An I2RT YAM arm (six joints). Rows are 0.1 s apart.
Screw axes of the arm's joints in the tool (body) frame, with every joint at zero. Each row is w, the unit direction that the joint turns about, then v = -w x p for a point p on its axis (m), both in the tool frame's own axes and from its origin. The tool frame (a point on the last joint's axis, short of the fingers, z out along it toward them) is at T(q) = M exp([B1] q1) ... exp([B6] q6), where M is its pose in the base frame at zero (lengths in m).
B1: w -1 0 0 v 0 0.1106 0
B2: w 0 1 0 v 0.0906 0 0.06
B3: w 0 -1 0 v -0.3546 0 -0.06
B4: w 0 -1 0 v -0.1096 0 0
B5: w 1 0 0 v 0 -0.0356 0
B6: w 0 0 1 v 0 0 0
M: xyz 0.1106 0 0.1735 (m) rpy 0 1.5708 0 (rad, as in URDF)
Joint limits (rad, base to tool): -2.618..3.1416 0..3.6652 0..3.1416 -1.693..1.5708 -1.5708..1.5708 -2.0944..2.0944
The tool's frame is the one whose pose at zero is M.
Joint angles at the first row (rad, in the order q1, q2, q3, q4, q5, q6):
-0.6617 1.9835 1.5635 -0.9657 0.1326 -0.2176
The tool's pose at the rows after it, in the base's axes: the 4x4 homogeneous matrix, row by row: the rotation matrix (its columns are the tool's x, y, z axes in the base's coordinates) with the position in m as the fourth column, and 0 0 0 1 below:
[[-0.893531, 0.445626, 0.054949, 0.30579], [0.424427, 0.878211, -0.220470, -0.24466], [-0.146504, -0.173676, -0.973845, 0.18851], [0, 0, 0, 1]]
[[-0.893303, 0.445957, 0.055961, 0.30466], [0.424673, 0.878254, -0.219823, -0.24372], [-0.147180, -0.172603, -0.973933, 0.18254], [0, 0, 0, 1]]
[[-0.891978, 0.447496, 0.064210, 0.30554], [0.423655, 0.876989, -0.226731, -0.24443], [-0.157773, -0.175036, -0.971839, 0.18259], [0, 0, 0, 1]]
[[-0.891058, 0.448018, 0.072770, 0.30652], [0.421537, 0.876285, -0.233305, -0.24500], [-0.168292, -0.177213, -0.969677, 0.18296], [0, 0, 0, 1]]
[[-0.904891, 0.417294, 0.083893, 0.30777], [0.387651, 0.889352, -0.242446, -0.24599], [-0.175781, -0.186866, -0.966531, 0.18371], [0, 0, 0, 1]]
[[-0.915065, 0.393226, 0.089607, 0.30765], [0.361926, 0.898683, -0.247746, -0.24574], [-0.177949, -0.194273, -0.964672, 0.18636], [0, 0, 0, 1]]
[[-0.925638, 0.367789, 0.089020, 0.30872], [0.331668, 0.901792, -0.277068, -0.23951], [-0.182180, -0.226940, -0.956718, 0.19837], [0, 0, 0, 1]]
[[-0.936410, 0.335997, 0.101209, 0.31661], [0.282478, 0.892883, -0.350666, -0.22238], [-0.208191, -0.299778, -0.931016, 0.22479], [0, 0, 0, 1]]
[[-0.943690, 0.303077, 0.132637, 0.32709], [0.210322, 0.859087, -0.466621, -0.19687], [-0.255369, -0.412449, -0.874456, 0.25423], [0, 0, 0, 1]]
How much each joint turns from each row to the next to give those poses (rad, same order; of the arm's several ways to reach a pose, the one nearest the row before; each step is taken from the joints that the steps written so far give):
-0.0004 0.0030 -0.0534 0.0530 0.0080 -0.0008
0.0001 0.0001 -0.0244 0.0248 -0.0012 0.0004
-0.0001 -0.0001 -0.0008 0.0118 0.0004 0.0000
0.0004 -0.0003 0.0000 0.0107 0.0000 -0.0008
0.0000 -0.0004 0.0011 0.0134 0.0004 -0.0366
0.0004 -0.0065 0.0008 0.0007 0.0008 -0.0275
0.0168 -0.0279 0.0072 -0.0187 0.0278 -0.0168
0.0538 -0.0499 0.0306 -0.0324 0.0683 0.0001
0.0808 -0.0607 0.0217 0.0004 0.1125 0.0003

